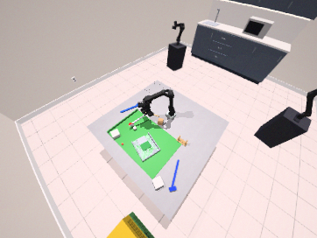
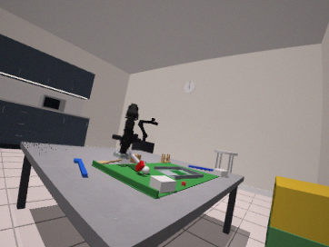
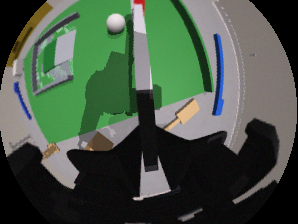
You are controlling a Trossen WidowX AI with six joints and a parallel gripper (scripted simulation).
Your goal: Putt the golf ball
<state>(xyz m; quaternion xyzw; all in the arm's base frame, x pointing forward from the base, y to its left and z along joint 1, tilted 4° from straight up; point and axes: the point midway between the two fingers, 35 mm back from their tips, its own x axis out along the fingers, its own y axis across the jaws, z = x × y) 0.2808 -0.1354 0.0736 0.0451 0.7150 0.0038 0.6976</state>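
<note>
The red putter lies 120 mm ahead of my gripper tip. The rest, counted from my gripper tip: small red marker (420 mm ahead, 120 mm to the left, 80 mm below); then white golf ball (210 mm ahead, 40 mm to the left, 60 mm below).
</note>
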